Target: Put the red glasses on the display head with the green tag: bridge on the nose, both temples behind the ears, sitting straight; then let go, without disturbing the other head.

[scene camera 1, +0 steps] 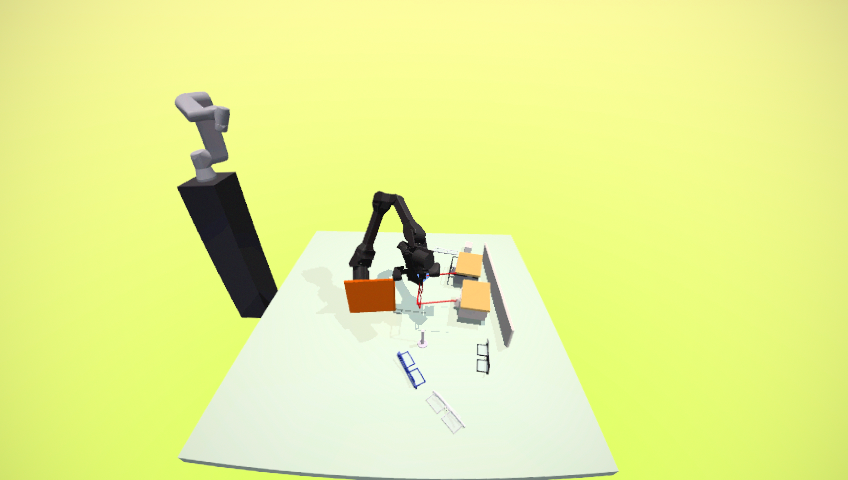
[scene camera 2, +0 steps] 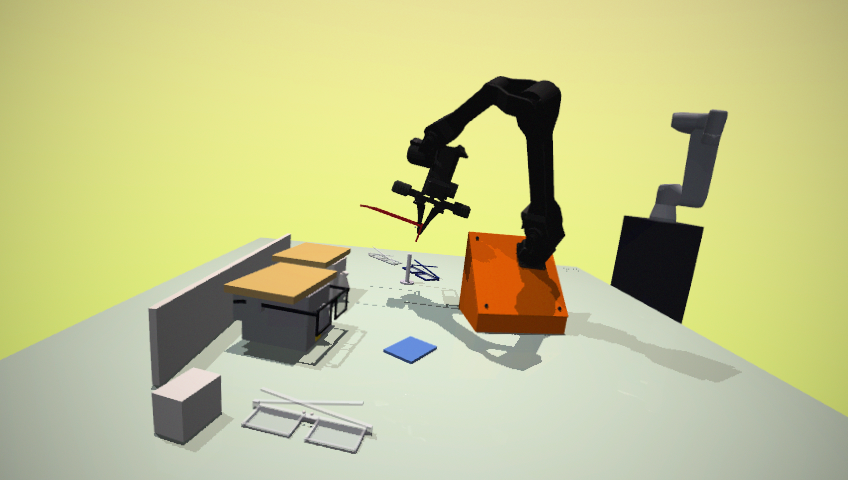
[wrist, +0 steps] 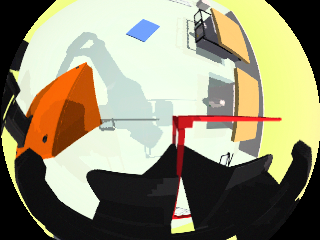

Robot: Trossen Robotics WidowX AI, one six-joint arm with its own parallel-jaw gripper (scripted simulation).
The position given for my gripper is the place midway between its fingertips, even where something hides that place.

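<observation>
My gripper (scene camera 2: 418,234) is visible, also at (wrist: 175,148). Present with it: a blue pad (scene camera 2: 411,349), a display head (scene camera 2: 321,256) and another display head (scene camera 2: 304,288).
</observation>
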